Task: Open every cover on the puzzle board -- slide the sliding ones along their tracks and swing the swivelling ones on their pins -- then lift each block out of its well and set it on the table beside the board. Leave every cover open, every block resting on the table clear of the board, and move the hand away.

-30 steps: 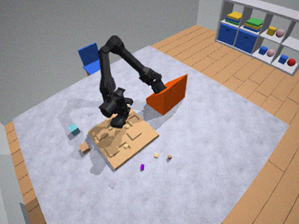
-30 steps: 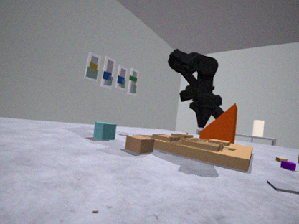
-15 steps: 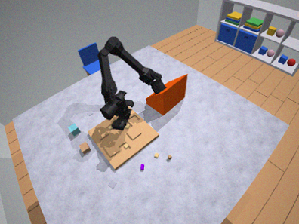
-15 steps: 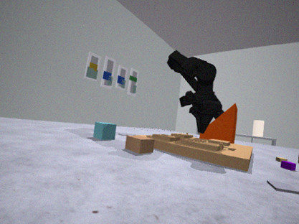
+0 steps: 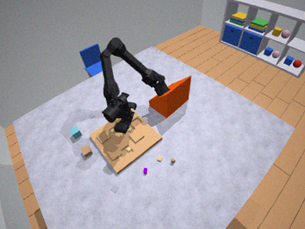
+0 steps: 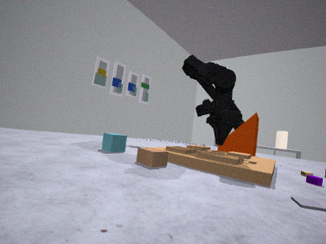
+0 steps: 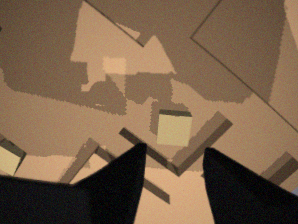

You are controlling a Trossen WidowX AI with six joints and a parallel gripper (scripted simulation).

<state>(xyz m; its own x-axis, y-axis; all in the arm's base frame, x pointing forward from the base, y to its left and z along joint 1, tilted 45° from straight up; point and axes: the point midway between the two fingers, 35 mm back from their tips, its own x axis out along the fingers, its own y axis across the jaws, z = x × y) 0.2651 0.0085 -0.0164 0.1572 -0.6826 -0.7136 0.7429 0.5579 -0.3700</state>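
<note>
The tan puzzle board lies 6 cm ahead of my gripper tip, 1 cm to the left of it and 3 cm below it. From my gripper tip the other things lie so: cyan block (27 cm ahead, 17 cm to the right, 3 cm below); then small brown block (8 cm behind, 29 cm to the left, 4 cm below); then purple block (6 cm ahead, 25 cm to the left, 4 cm below).
</note>
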